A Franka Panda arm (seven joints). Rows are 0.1 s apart.
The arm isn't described. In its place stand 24 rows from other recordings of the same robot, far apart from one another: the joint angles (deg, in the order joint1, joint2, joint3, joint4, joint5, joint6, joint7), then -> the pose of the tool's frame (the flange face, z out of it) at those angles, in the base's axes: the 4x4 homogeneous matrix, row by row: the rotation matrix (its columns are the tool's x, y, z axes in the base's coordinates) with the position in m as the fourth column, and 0 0 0 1 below.
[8.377, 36.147, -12.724, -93.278, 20.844, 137.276, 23.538] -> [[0.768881, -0.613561, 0.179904, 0.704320], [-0.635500, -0.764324, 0.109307, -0.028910], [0.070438, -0.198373, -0.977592, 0.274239], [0, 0, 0, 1]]
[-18.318, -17.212, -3.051, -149.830, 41.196, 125.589, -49.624] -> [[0.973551, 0.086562, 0.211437, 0.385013], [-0.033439, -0.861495, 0.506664, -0.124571], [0.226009, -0.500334, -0.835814, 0.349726], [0, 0, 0, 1]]
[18.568, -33.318, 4.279, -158.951, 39.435, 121.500, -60.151] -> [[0.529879, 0.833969, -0.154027, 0.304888], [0.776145, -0.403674, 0.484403, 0.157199], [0.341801, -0.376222, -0.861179, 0.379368], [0, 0, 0, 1]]
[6.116, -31.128, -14.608, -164.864, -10.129, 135.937, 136.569] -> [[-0.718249, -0.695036, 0.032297, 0.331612], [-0.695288, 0.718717, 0.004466, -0.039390], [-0.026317, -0.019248, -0.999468, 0.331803], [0, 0, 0, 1]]
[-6.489, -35.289, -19.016, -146.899, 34.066, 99.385, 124.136] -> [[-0.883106, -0.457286, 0.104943, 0.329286], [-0.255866, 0.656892, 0.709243, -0.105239], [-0.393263, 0.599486, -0.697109, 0.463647], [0, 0, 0, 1]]
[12.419, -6.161, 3.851, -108.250, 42.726, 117.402, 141.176] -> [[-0.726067, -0.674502, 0.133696, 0.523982], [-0.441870, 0.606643, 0.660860, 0.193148], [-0.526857, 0.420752, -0.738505, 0.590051], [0, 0, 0, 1]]
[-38.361, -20.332, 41.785, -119.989, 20.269, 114.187, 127.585] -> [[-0.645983, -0.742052, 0.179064, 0.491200], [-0.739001, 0.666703, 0.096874, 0.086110], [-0.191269, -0.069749, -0.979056, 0.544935], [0, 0, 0, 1]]
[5.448, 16.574, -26.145, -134.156, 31.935, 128.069, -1.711] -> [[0.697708, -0.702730, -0.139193, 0.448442], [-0.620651, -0.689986, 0.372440, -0.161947], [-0.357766, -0.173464, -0.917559, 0.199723], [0, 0, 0, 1]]
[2.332, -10.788, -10.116, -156.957, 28.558, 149.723, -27.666] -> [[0.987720, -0.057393, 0.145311, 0.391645], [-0.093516, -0.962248, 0.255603, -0.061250], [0.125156, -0.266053, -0.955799, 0.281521], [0, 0, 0, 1]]
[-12.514, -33.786, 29.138, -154.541, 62.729, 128.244, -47.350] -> [[0.878875, 0.435006, 0.195826, 0.361147], [0.267960, -0.789772, 0.551777, 0.126902], [0.394684, -0.432470, -0.810675, 0.402177], [0, 0, 0, 1]]
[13.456, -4.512, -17.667, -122.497, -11.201, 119.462, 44.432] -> [[0.727885, -0.685428, 0.019276, 0.524498], [-0.676002, -0.722018, -0.147350, -0.050452], [0.114915, 0.094223, -0.988897, 0.441108], [0, 0, 0, 1]]
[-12.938, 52.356, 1.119, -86.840, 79.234, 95.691, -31.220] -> [[0.935672, -0.326454, 0.133959, 0.670221], [-0.184644, -0.129444, 0.974244, -0.044231], [-0.300705, -0.936308, -0.181395, 0.139239], [0, 0, 0, 1]]
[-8.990, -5.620, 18.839, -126.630, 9.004, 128.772, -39.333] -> [[0.709320, 0.695023, 0.117509, 0.516237], [0.685871, -0.718987, 0.112419, 0.096509], [0.162622, 0.000855, -0.986688, 0.431670], [0, 0, 0, 1]]
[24.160, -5.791, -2.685, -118.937, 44.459, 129.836, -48.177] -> [[0.656302, 0.739594, 0.149227, 0.508862], [0.505623, -0.577929, 0.640581, 0.218844], [0.560012, -0.344962, -0.753252, 0.510221], [0, 0, 0, 1]]
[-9.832, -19.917, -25.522, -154.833, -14.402, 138.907, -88.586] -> [[0.422205, 0.905846, 0.034431, 0.327432], [0.906148, -0.420678, -0.043883, -0.222008], [-0.025267, 0.049727, -0.998443, 0.332328], [0, 0, 0, 1]]
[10.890, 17.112, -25.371, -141.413, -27.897, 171.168, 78.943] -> [[0.398181, -0.893009, 0.209731, 0.484762], [-0.861663, -0.442540, -0.248385, -0.098724], [0.314625, -0.081815, -0.945684, 0.205753], [0, 0, 0, 1]]
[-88.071, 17.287, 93.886, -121.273, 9.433, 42.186, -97.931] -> [[-0.035968, 0.168330, -0.985074, 0.362824], [0.836642, 0.544180, 0.062441, 0.032927], [0.546568, -0.821909, -0.160405, 0.425415], [0, 0, 0, 1]]
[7.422, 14.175, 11.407, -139.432, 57.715, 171.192, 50.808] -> [[0.063378, -0.953055, 0.296090, 0.481221], [-0.959020, 0.023938, 0.282327, 0.103643], [-0.276161, -0.301849, -0.912481, 0.221379], [0, 0, 0, 1]]
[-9.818, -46.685, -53.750, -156.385, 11.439, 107.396, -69.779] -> [[0.818676, 0.417797, 0.393973, 0.185341], [0.074307, -0.757363, 0.648753, -0.260646], [0.569427, -0.501844, -0.651080, 0.371494], [0, 0, 0, 1]]
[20.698, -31.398, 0.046, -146.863, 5.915, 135.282, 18.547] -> [[0.956079, 0.007027, 0.293024, 0.380189], [-0.050428, -0.980863, 0.188056, 0.145417], [0.288738, -0.194573, -0.937428, 0.484320], [0, 0, 0, 1]]
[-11.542, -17.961, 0.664, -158.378, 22.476, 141.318, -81.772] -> [[0.585596, 0.804909, 0.095917, 0.371870], [0.775850, -0.590827, 0.221314, -0.072473], [0.234808, -0.055183, -0.970474, 0.309964], [0, 0, 0, 1]]
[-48.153, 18.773, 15.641, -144.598, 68.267, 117.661, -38.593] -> [[0.704836, -0.628277, 0.329354, 0.361286], [-0.542937, -0.178988, 0.820477, -0.157399], [-0.456536, -0.757121, -0.467272, 0.142784], [0, 0, 0, 1]]
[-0.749, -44.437, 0.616, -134.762, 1.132, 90.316, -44.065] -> [[0.722371, 0.691506, -0.000119, 0.310137], [0.691455, -0.722316, 0.012230, 0.002363], [0.008371, -0.008917, -0.999925, 0.589686], [0, 0, 0, 1]]
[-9.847, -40.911, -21.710, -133.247, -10.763, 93.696, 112.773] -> [[-0.748864, -0.662538, 0.015668, 0.271214], [-0.660917, 0.748359, 0.056103, -0.222441], [-0.048896, 0.031658, -0.998302, 0.565445], [0, 0, 0, 1]]
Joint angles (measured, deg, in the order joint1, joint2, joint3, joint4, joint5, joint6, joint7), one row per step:
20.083, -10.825, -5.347, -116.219, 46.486, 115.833, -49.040
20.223, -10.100, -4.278, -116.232, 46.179, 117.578, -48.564
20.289, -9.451, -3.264, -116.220, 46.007, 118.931, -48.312
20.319, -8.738, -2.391, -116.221, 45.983, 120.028, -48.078
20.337, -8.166, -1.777, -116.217, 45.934, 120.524, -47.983
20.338, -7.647, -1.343, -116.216, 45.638, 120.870, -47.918
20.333, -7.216, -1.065, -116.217, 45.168, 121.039, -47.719
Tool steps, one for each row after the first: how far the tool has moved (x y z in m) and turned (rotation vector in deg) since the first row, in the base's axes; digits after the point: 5 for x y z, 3 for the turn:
0.00181, 0.00978, -0.00494, -0.698, -0.353, -0.294
0.00288, 0.01889, -0.00935, -1.217, -0.657, -0.305
0.00413, 0.02684, -0.01472, -1.589, -0.673, -0.332
0.00469, 0.03278, -0.01952, -1.902, -0.485, -0.097
0.00546, 0.03685, -0.02419, -2.395, -0.323, 0.148
0.00618, 0.03942, -0.02835, -2.980, -0.070, 0.317

